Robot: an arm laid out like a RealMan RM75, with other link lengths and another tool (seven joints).
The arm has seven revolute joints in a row. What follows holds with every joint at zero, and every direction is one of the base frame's.
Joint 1 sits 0.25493 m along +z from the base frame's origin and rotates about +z.
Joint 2 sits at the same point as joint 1 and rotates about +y.
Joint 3 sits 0.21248 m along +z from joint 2 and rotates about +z.
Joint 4 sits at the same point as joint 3 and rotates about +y.
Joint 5 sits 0.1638 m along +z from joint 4 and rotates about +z.
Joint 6 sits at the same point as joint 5 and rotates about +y.
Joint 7 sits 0.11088 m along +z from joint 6 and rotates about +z.
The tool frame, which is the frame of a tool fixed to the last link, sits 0.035 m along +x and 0.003 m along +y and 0.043 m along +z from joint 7; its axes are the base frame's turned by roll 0, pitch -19 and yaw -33.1 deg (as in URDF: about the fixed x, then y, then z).
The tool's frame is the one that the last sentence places.
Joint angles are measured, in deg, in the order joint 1, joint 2, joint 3, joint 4, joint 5, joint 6, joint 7. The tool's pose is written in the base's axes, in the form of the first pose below.
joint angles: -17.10, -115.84, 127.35, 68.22, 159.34, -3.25, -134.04
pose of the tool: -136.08 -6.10 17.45 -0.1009 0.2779 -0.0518
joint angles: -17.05, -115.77, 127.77, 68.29, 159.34, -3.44, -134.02
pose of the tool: -136.30 -6.01 17.16 -0.1005 0.2763 -0.0527
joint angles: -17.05, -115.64, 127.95, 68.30, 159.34, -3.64, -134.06
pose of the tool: -136.32 -5.99 16.98 -0.1005 0.2758 -0.0527
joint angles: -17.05, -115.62, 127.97, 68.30, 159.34, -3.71, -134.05
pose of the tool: -136.30 -6.01 16.92 -0.1004 0.2758 -0.0526
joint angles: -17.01, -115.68, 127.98, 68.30, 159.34, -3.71, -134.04
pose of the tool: -136.34 -6.05 16.96 -0.1003 0.2756 -0.0528
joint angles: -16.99, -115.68, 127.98, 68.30, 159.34, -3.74, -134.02
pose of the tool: -136.33 -6.06 16.94 -0.1003 0.2756 -0.0528
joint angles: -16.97, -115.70, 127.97, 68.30, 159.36, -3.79, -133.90
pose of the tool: -136.26 -6.03 16.84 -0.1003 0.2755 -0.0528
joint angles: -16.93, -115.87, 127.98, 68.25, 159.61, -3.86, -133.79
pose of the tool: -136.21 -5.95 16.63 -0.0997 0.2750 -0.0535
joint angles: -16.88, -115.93, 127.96, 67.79, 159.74, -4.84, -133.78
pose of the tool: -135.88 -6.33 16.30 -0.1000 0.2753 -0.0529
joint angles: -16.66, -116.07, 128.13, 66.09, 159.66, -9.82, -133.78
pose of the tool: -134.56 -8.92 14.54 -0.0983 0.2757 -0.0487
